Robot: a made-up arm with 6 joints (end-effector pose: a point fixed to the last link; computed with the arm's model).
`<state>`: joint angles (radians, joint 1 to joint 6).
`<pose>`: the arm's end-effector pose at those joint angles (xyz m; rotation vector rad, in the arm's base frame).
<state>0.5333 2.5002 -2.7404 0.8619 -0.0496 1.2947</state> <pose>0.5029 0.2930 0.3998 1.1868 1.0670 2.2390</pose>
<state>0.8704 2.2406 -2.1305 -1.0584 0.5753 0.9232</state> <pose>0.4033 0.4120 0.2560 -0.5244 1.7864 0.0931</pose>
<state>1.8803 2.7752 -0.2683 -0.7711 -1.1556 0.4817</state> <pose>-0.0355 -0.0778 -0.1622 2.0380 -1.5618 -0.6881</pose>
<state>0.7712 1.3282 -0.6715 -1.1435 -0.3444 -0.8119</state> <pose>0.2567 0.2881 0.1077 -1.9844 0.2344 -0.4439</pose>
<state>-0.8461 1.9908 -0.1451 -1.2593 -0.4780 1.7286</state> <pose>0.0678 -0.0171 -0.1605 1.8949 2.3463 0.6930</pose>
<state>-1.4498 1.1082 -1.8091 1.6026 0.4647 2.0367</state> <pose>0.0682 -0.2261 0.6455 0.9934 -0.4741 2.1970</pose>
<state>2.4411 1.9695 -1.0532 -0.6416 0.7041 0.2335</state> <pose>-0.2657 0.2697 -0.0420 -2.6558 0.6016 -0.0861</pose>
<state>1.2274 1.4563 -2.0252 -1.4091 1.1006 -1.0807</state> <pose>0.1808 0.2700 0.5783 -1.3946 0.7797 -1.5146</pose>
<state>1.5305 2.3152 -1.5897 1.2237 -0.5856 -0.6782</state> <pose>0.0680 0.5235 0.0239 -0.6757 1.8911 0.7912</pose>
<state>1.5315 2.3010 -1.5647 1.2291 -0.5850 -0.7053</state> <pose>0.0673 0.5193 0.0216 -0.7036 1.8886 0.7656</pose>
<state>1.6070 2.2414 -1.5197 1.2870 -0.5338 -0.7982</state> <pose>0.0252 0.5185 0.0308 -0.8473 1.8877 0.7960</pose>
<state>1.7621 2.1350 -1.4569 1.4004 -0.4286 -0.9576</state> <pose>-0.0612 0.5102 0.0533 -1.1200 1.8538 0.9041</pose>
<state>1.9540 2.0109 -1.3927 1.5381 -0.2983 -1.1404</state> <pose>-0.1652 0.4804 0.0840 -1.4483 1.7471 1.0772</pose>
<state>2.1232 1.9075 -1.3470 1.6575 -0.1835 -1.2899</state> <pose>-0.2500 0.4367 0.1142 -1.7164 1.5949 1.2628</pose>
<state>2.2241 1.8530 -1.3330 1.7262 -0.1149 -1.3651</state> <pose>-0.2968 0.4045 0.1351 -1.8549 1.4859 1.3953</pose>
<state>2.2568 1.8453 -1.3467 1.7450 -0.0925 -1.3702</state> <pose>-0.3129 0.3951 0.1449 -1.8840 1.4606 1.4561</pose>
